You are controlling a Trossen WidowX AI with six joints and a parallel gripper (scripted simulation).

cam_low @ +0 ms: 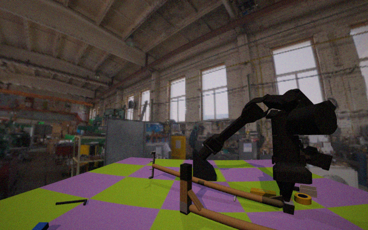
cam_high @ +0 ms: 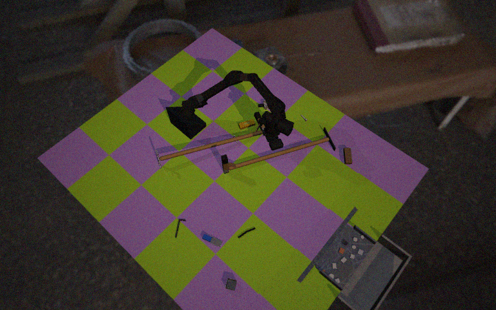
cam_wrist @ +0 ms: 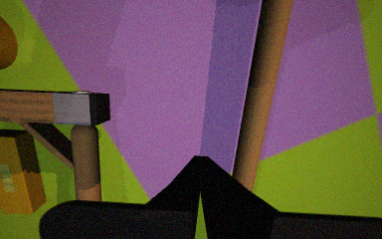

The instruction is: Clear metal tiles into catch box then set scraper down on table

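Now: the long scraper 6 cm ahead of my gripper tip and 1 cm below it. Round my gripper tip: grey box (20 cm to the left, 20 cm behind, 7 cm below); curved black strip (42 cm to the right, 21 cm ahead, 7 cm below); yellow tape roll (15 cm to the left, 14 cm behind, 7 cm below).
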